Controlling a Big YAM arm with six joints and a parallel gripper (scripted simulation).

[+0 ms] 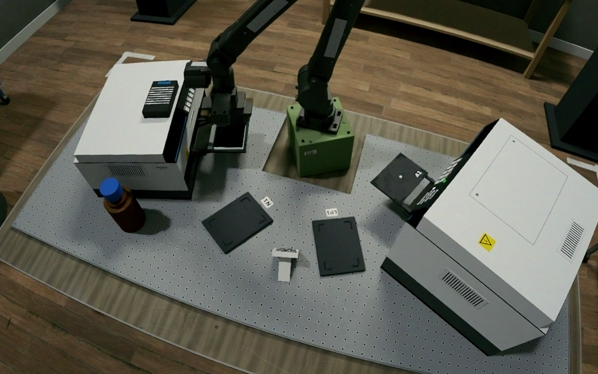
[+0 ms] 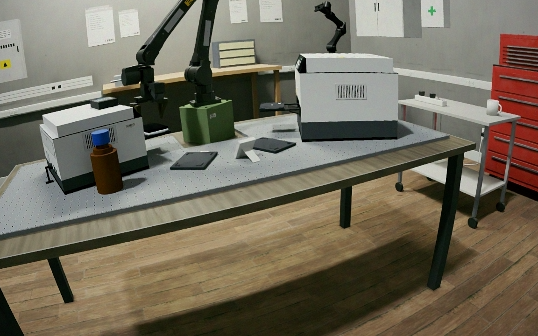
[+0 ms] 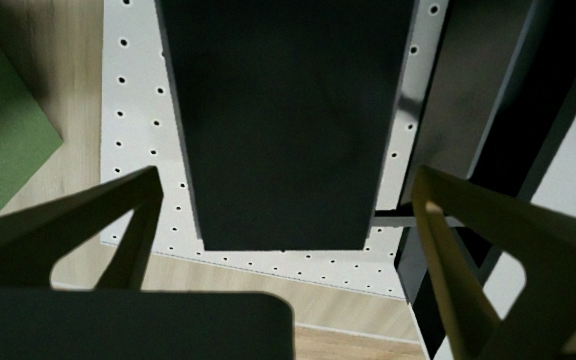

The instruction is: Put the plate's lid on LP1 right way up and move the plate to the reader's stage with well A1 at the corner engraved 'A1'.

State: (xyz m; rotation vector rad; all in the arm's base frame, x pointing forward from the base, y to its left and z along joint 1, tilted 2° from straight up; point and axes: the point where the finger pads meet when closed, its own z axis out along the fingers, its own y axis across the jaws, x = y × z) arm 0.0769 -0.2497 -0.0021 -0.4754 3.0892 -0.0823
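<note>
Now: the dark lid 3 cm below my hand. The rest, counted from my hand: brown capped bottle (33 cm ahead, 20 cm to the right, 2 cm below); then well plate (4 cm below); then N1 nest (24 cm ahead, 11 cm to the left, 12 cm below).
</note>
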